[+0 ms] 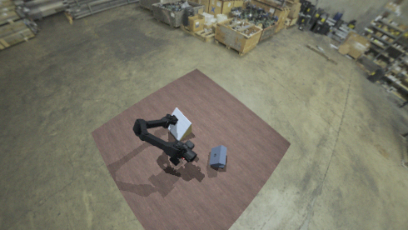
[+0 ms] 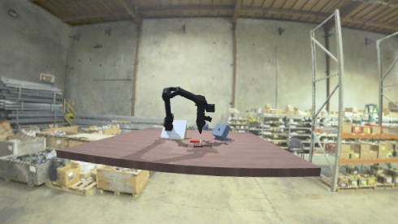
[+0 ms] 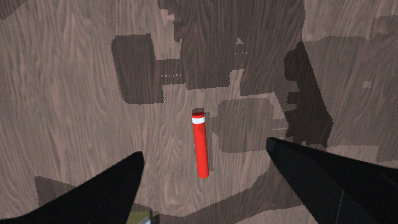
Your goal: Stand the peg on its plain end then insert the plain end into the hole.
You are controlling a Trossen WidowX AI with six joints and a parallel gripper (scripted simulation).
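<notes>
Now: the peg 70 mm below my gripper tip and 10 mm behind it. Round my gripper tip: sloped panel (190 mm to the left, 160 mm ahead).
</notes>
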